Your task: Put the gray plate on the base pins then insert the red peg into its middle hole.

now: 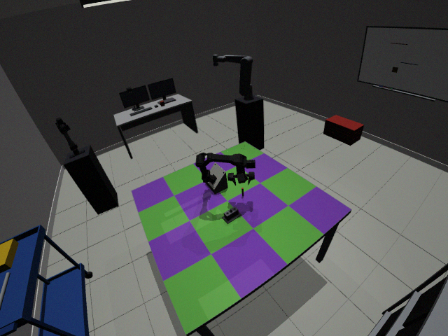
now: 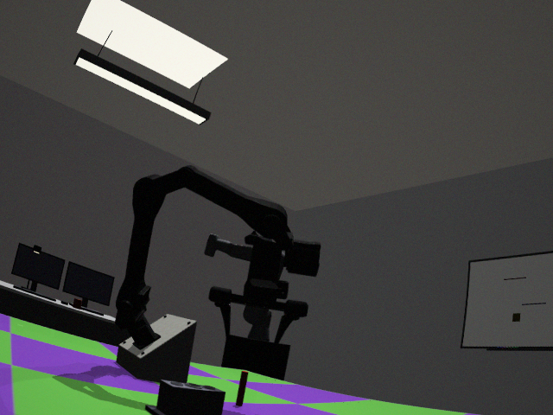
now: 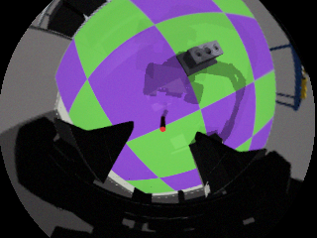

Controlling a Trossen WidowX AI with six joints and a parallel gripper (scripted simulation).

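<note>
My gripper tip is now 10 cm above the red peg, 3 cm past it and 2 cm to the right of it. The rest, counted from my gripper tip: gray plate (16 cm to the right, 10 cm below, 10 cm ahead); dark base (16 cm to the right, 13 cm below, 10 cm ahead).
</note>
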